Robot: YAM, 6 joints.
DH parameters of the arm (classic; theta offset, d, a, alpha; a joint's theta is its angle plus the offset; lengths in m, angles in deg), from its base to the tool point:
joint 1: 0 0.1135 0.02 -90
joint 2: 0 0 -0.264 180
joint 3: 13.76 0 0.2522 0
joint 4: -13.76 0 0.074 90
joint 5: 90 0 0 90
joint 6: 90 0.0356 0 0
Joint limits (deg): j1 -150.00..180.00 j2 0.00..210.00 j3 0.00..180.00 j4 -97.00..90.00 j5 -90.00..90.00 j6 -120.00..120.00
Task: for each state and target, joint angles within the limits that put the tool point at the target. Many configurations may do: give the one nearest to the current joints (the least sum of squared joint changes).
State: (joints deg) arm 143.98 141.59 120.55 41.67 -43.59 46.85
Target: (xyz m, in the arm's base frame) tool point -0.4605 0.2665 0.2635
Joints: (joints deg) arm 147.08 131.16 101.28 42.42 -48.29 46.85
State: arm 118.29 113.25 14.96 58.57 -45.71 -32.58
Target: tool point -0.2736 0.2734 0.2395
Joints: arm 131.41 104.49 54.05 62.63 -43.19 -32.58
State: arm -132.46 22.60 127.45 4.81 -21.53 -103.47
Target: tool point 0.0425 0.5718 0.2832
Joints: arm -93.22 5.80 149.19 11.94 -16.78 -103.47
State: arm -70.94 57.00 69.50 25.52 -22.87 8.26
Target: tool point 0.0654 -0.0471 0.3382
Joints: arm -50.74 13.25 27.29 12.89 -35.80 8.26
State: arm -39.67 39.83 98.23 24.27 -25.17 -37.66
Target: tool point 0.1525 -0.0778 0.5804
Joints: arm -32.28 62.65 87.37 20.71 -26.13 -37.66
